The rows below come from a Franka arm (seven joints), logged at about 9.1 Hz.
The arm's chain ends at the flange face. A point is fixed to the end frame.
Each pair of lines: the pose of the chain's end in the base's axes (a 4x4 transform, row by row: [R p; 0 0 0 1], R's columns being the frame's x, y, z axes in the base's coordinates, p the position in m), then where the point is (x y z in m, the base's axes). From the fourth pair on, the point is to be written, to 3 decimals.
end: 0.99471 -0.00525 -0.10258 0.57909; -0.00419 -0.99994 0.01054 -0.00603; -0.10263 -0.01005 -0.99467 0.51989; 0 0 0 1
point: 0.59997 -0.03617 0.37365
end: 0.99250 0.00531 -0.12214 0.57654; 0.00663 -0.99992 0.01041 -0.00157; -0.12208 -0.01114 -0.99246 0.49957; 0 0 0 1
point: 0.59487 -0.03134 0.35291
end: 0.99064 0.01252 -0.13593 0.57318; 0.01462 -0.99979 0.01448 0.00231; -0.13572 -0.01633 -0.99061 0.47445; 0 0 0 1
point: 0.58970 -0.02659 0.32741
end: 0.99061 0.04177 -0.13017 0.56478; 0.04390 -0.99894 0.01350 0.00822; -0.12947 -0.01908 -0.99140 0.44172; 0 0 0 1
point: 0.583 -0.020 0.295
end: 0.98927 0.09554 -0.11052 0.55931; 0.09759 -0.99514 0.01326 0.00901; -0.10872 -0.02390 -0.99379 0.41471; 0 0 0 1
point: 0.582 -0.017 0.268
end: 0.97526 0.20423 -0.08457 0.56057; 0.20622 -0.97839 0.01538 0.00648; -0.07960 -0.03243 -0.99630 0.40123; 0 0 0 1
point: 0.590 -0.015 0.255
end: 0.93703 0.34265 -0.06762 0.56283; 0.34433 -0.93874 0.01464 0.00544; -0.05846 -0.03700 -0.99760 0.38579; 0 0 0 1
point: 0.598 -0.010 0.240
